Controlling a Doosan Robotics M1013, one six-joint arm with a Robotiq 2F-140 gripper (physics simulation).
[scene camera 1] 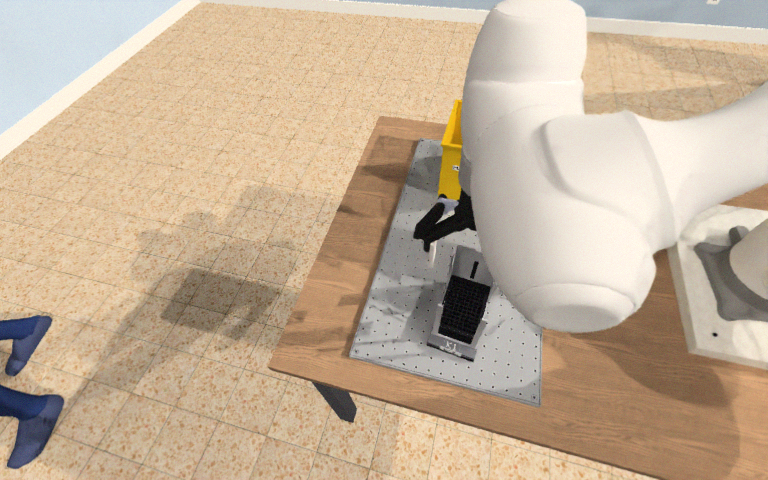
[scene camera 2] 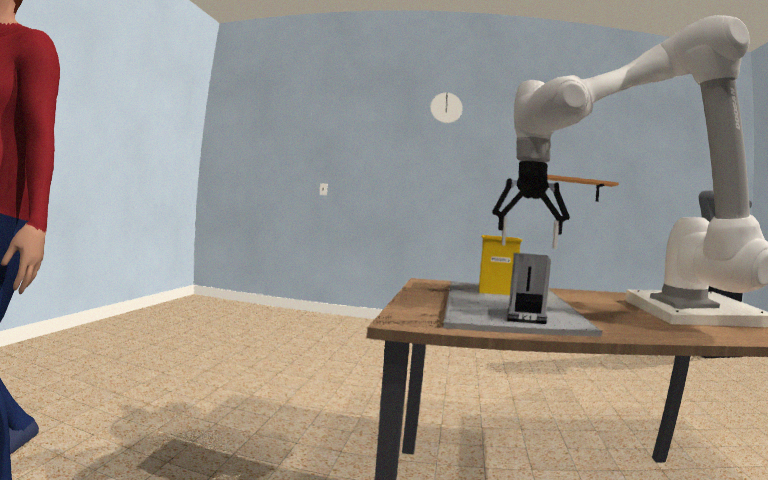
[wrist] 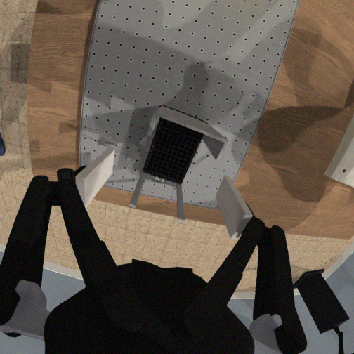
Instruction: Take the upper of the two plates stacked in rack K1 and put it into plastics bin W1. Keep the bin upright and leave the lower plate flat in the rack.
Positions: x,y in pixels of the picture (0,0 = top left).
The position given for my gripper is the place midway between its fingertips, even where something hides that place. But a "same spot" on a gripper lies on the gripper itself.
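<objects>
Scene camera 1 shows my gripper, and so do scene camera 2 (529,246) and the wrist view. On the gripper, (scene camera 1: 426,229) and (wrist: 46,232) are the same spot.
</objects>
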